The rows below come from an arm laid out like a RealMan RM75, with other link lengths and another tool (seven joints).
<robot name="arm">
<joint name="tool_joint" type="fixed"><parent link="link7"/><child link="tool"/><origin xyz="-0.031 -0.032 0" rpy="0 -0.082 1.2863"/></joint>
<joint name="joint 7" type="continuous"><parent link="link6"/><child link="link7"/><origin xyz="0 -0.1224 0" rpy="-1.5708 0 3.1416"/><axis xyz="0 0 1"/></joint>
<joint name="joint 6" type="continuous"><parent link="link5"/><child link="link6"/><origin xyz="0 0 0" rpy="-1.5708 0 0"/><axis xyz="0 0 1"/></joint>
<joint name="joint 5" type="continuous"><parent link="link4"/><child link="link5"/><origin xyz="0 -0.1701 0" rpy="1.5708 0 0"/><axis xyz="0 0 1"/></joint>
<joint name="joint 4" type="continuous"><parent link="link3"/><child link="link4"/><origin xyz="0 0 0" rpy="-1.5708 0 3.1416"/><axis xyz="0 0 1"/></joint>
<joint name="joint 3" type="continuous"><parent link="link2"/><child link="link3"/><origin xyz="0 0.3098 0" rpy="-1.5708 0 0"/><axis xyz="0 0 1"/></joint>
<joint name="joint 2" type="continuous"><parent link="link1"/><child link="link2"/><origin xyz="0 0 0" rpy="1.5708 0 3.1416"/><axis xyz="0 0 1"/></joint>
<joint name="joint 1" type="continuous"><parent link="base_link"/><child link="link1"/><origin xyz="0 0 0.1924"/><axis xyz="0 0 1"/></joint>
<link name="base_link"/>
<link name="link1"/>
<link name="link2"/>
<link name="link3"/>
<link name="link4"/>
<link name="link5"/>
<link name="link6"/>
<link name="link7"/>
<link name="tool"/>
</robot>
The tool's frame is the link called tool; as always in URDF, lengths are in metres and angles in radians. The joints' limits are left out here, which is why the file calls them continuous.
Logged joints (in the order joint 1, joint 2, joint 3, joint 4, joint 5, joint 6, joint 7), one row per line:
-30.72 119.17 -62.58 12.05 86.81 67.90 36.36
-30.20 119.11 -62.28 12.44 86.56 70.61 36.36
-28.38 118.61 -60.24 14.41 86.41 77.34 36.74
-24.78 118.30 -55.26 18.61 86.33 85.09 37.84
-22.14 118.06 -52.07 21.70 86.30 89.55 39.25
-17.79 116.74 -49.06 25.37 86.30 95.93 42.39
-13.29 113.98 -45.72 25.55 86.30 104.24 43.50
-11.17 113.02 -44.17 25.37 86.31 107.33 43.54
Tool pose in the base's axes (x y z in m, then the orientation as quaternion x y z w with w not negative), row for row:
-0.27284 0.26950 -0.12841 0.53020 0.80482 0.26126 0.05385
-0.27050 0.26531 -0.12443 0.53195 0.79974 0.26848 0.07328
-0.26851 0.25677 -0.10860 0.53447 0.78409 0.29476 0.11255
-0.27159 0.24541 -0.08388 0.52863 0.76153 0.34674 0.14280
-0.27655 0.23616 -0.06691 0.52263 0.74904 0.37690 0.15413
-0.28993 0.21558 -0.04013 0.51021 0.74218 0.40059 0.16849
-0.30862 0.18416 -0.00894 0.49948 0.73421 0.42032 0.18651
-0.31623 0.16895 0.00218 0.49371 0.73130 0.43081 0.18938
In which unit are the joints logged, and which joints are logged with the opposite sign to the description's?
The joints are logged in degrees. Opposite sign: joint 2, joint 3, joint 7.
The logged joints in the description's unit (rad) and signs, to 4 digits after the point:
-0.5362 -2.0799 1.0922 0.2103 1.5151 1.1851 -0.6346
-0.5271 -2.0789 1.0870 0.2171 1.5108 1.2324 -0.6346
-0.4953 -2.0701 1.0514 0.2515 1.5081 1.3498 -0.6412
-0.4325 -2.0647 0.9645 0.3248 1.5067 1.4851 -0.6604
-0.3864 -2.0605 0.9088 0.3787 1.5062 1.5629 -0.6850
-0.3105 -2.0375 0.8563 0.4428 1.5062 1.6743 -0.7398
-0.2320 -1.9893 0.7980 0.4459 1.5062 1.8193 -0.7592
-0.1950 -1.9726 0.7709 0.4428 1.5064 1.8733 -0.7599

